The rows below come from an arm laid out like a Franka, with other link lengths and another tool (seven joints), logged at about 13 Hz.
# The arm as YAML. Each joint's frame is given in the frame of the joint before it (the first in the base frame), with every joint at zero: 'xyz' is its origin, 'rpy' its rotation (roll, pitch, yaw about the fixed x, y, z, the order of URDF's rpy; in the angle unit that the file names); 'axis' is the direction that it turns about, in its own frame. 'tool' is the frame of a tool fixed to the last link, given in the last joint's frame.
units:
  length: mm
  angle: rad
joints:
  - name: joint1
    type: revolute
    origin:
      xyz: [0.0, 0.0, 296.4]
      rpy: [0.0, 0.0, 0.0]
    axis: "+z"
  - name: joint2
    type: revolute
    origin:
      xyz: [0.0, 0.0, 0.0]
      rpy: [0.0, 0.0, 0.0]
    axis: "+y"
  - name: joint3
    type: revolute
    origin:
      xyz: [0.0, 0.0, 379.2]
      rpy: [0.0, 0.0, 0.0]
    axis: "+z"
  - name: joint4
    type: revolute
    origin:
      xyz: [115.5, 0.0, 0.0]
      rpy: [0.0, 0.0, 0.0]
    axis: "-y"
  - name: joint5
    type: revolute
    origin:
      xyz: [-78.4, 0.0, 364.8]
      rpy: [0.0, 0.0, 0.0]
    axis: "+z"
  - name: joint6
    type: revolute
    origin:
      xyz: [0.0, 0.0, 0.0]
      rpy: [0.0, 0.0, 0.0]
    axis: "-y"
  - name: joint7
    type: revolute
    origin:
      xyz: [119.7, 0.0, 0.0]
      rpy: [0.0, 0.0, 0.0]
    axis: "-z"
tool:
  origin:
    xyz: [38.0, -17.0, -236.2]
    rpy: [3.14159, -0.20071, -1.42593]
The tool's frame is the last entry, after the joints.
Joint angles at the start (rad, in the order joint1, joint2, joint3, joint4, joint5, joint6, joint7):
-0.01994, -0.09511, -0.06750, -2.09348, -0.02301, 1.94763, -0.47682
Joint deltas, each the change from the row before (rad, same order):
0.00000, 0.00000, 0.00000, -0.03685, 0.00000, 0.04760, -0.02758
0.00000, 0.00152, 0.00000, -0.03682, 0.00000, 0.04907, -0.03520
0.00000, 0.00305, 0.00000, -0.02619, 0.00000, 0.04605, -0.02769
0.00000, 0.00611, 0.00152, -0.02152, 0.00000, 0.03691, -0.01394
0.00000, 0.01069, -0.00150, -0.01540, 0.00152, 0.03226, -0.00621
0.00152, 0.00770, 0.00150, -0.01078, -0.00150, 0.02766, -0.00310
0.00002, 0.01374, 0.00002, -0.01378, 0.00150, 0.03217, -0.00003
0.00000, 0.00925, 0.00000, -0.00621, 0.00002, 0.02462, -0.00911
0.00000, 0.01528, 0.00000, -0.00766, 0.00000, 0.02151, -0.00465
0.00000, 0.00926, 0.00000, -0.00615, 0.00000, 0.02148, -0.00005
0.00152, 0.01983, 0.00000, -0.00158, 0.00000, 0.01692, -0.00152
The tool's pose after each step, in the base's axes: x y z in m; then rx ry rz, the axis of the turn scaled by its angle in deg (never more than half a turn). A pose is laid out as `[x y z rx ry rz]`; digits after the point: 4 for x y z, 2 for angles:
[0.5896 -0.0518 0.3489 151.49 -82.22 12.56]
[0.5889 -0.0499 0.3367 153.26 -79.73 13.54]
[0.5908 -0.0486 0.3286 154.70 -77.84 15.01]
[0.5920 -0.0470 0.3199 155.47 -76.74 15.84]
[0.5941 -0.0474 0.3109 155.76 -76.51 16.33]
[0.5968 -0.0457 0.3053 156.08 -76.01 17.17]
[0.5991 -0.0455 0.2953 156.14 -76.11 17.53]
[0.6024 -0.0453 0.2907 156.59 -75.49 18.34]
[0.6042 -0.0451 0.2812 156.76 -75.06 18.26]
[0.6065 -0.0452 0.2761 156.80 -75.09 18.78]
[0.6094 -0.0444 0.2661 156.86 -74.76 18.45]

